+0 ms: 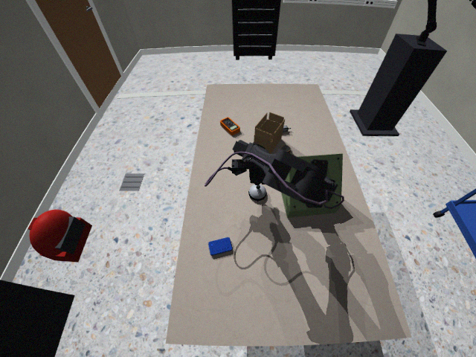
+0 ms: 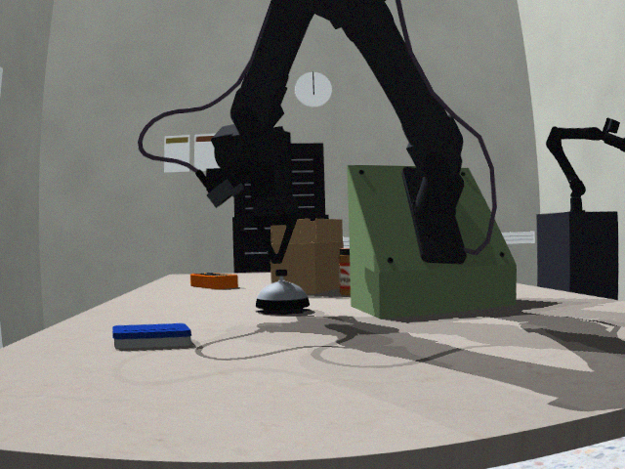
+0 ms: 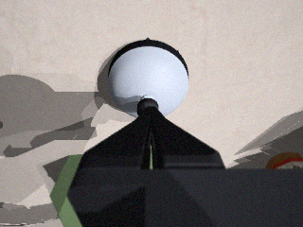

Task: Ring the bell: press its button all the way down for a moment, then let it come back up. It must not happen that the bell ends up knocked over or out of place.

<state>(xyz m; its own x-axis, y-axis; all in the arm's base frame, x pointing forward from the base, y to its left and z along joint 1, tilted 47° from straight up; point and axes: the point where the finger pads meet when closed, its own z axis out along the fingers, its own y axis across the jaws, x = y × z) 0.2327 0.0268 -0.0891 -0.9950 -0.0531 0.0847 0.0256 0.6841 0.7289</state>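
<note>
The bell button is 3 cm below my hand and 1 cm behind it. The rest, counted from my hand: bell: 4 cm below, 1 cm behind; then blue block: 26 cm to the left, 16 cm ahead, 7 cm below; then can: 20 cm to the right, 16 cm behind, 4 cm below.
</note>
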